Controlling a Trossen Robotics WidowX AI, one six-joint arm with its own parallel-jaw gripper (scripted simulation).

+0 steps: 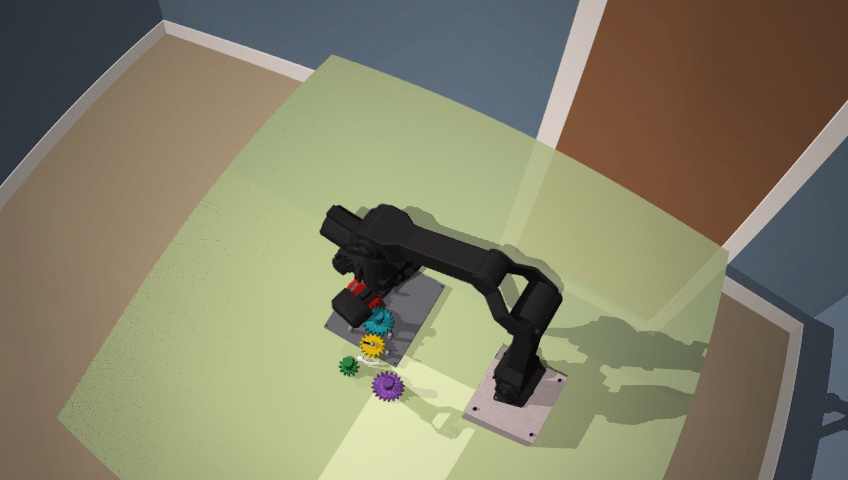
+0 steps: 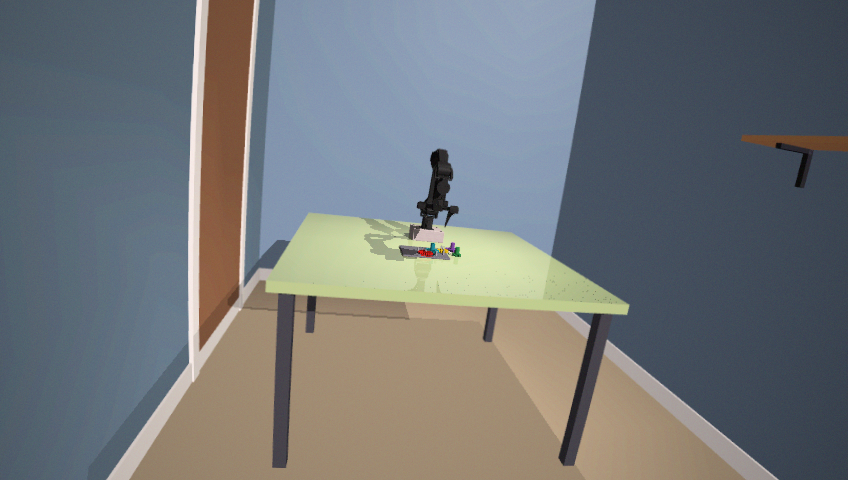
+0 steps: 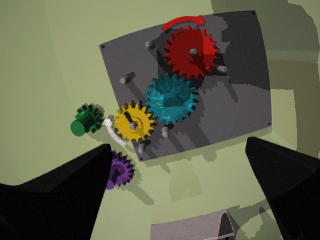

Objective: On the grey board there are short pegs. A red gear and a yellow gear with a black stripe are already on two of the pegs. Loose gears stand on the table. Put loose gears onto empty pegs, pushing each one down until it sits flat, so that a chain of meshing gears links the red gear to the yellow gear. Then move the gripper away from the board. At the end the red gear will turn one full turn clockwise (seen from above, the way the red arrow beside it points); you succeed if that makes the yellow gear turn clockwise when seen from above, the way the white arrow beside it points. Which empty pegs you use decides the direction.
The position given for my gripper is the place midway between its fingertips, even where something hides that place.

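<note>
In image 1 I see my gripper [image 1: 379, 299], which is open and holds nothing, and with it a grey board [image 1: 407, 302]. Image 3 shows my gripper [image 3: 181, 148] too, along with the grey board [image 3: 227, 103]. There, in image 3, I also find a teal gear [image 3: 170, 99], a red gear [image 3: 179, 51] and a yellow gear [image 3: 133, 114].
</note>
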